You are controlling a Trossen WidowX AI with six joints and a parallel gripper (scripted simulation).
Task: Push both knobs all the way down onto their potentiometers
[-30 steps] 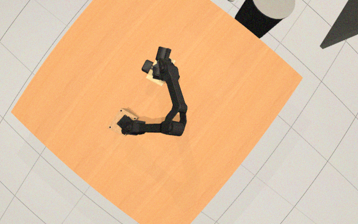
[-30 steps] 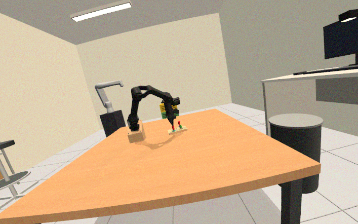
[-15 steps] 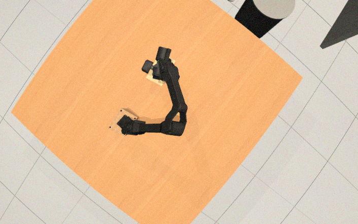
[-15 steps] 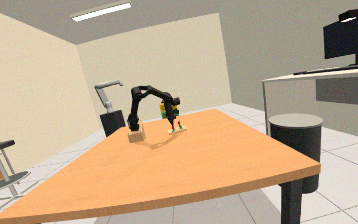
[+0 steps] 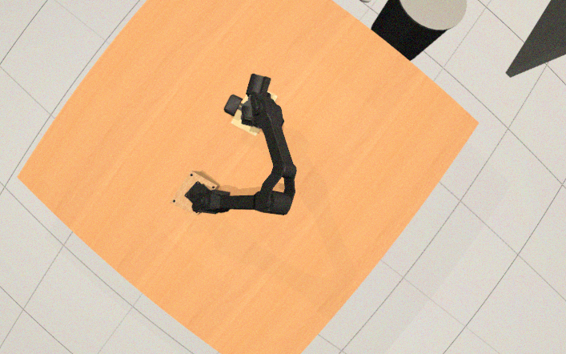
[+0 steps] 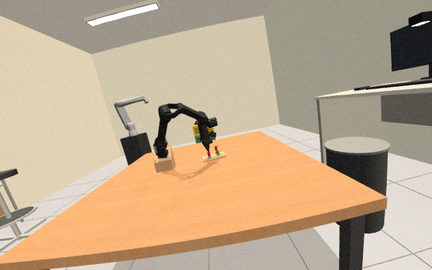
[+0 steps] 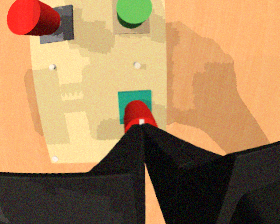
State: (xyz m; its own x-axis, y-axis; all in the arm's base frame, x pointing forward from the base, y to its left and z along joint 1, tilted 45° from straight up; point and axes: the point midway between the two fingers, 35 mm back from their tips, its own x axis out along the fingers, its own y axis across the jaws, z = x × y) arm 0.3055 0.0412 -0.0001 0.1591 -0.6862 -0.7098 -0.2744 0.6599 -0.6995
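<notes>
Now: the red knob 7 cm to the left of my gripper tip and 5 cm ahead of it.
</notes>
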